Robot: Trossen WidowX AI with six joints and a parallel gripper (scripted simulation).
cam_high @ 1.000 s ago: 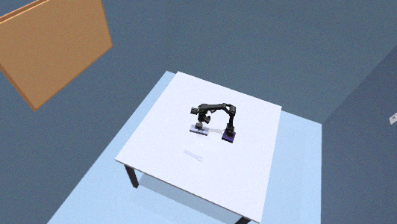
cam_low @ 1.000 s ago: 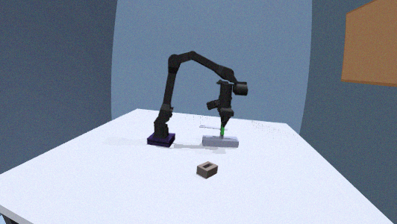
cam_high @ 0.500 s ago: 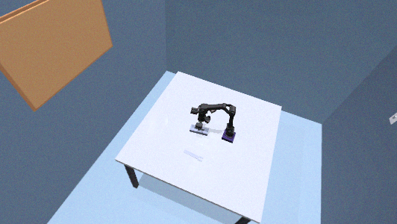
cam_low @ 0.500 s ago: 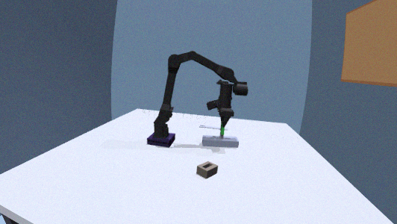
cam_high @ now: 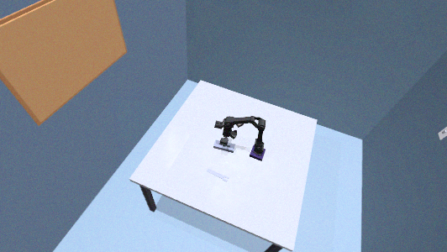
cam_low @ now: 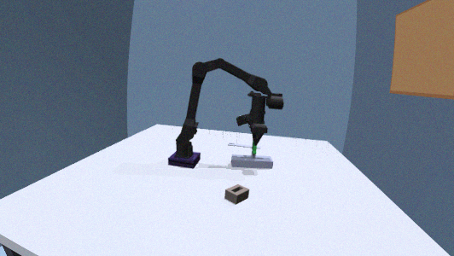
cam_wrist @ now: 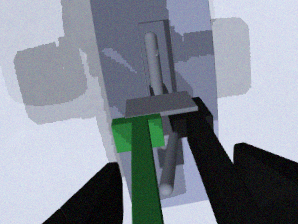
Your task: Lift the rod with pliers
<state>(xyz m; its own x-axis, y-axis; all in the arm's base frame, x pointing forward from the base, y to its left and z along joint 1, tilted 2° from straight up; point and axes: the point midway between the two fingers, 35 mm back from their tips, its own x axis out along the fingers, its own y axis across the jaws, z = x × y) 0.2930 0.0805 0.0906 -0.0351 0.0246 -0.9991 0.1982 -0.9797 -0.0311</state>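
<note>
The thin grey lever lies right at my gripper tip. Also, from my gripper tip: grey channel block: 8 cm below; then pale rod: 9 cm below; then black handle: 1 cm to the left.
</note>
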